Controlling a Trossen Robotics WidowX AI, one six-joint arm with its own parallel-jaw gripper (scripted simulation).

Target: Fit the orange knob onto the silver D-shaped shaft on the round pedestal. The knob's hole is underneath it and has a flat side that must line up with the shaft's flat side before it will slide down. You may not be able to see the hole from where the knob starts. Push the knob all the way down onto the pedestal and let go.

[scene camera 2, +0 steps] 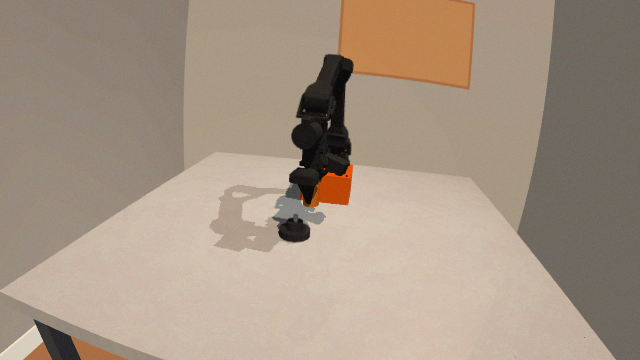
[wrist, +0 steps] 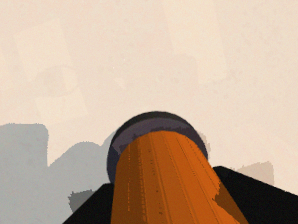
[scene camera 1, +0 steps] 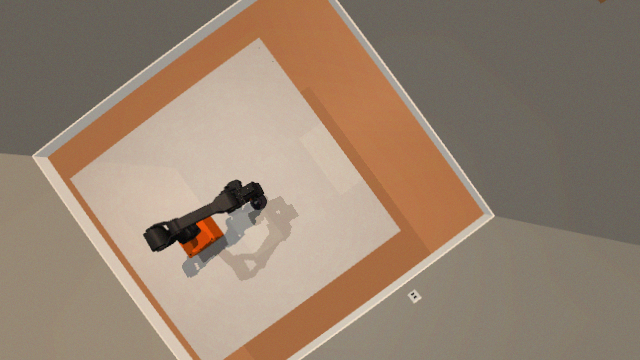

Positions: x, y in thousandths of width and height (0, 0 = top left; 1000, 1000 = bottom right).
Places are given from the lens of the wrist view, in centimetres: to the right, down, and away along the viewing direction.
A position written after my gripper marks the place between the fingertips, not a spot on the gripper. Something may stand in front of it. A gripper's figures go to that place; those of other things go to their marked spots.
my gripper (wrist: 552, 824): 1, 3, 10
round dark pedestal (wrist: 508, 542): 0, 1, 18
